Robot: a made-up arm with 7 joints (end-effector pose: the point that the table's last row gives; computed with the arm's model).
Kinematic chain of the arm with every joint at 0, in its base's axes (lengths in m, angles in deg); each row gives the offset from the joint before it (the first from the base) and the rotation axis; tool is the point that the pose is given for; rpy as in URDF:
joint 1: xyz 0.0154 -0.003 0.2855 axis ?
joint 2: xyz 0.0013 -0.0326 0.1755 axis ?
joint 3: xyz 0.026 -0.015 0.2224 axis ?
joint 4: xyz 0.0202 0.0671 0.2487 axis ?
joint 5: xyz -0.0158 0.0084 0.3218 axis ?
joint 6: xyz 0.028 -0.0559 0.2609 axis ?
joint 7: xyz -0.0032 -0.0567 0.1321 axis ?
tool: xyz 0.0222 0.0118 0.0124 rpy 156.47 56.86 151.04
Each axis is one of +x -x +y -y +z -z.
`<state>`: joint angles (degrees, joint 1 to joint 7).
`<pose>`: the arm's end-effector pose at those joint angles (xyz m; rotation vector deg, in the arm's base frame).
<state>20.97 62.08 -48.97 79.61 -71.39 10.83 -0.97</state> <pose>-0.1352 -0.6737 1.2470 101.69 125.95 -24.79</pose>
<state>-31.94 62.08 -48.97 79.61 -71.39 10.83 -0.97</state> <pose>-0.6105 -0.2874 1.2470 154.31 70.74 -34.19</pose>
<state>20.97 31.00 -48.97 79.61 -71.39 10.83 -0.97</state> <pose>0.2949 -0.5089 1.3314 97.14 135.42 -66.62</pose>
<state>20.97 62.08 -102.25 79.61 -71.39 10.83 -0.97</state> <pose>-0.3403 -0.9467 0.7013 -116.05 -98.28 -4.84</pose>
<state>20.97 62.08 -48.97 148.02 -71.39 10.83 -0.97</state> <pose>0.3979 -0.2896 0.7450 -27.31 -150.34 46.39</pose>
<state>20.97 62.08 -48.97 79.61 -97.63 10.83 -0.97</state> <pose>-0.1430 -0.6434 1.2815 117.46 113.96 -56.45</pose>
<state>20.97 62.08 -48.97 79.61 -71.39 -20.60 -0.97</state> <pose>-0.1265 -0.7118 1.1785 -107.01 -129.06 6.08</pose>
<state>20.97 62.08 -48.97 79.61 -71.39 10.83 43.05</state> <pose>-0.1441 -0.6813 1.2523 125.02 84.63 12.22</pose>
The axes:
joint 1: +z
joint 2: -y
joint 3: +z
joint 4: +y
joint 5: +z
joint 6: -y
joint 7: +x

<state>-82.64 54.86 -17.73 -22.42 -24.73 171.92 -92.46</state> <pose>-0.0836 0.8143 0.8147 13.98 169.21 28.10</pose>
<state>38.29 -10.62 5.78 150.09 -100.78 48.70 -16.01</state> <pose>0.2630 0.3897 0.3007 -129.10 52.06 -110.81</pose>
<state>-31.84 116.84 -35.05 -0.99 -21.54 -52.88 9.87</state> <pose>-0.9524 0.3991 0.0082 49.32 28.23 42.02</pose>
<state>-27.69 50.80 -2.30 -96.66 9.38 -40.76 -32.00</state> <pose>-0.7067 0.3548 0.2969 15.25 5.92 -51.45</pose>
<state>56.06 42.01 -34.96 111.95 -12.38 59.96 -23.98</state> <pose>0.5015 -0.0700 1.0982 -25.03 132.67 6.79</pose>
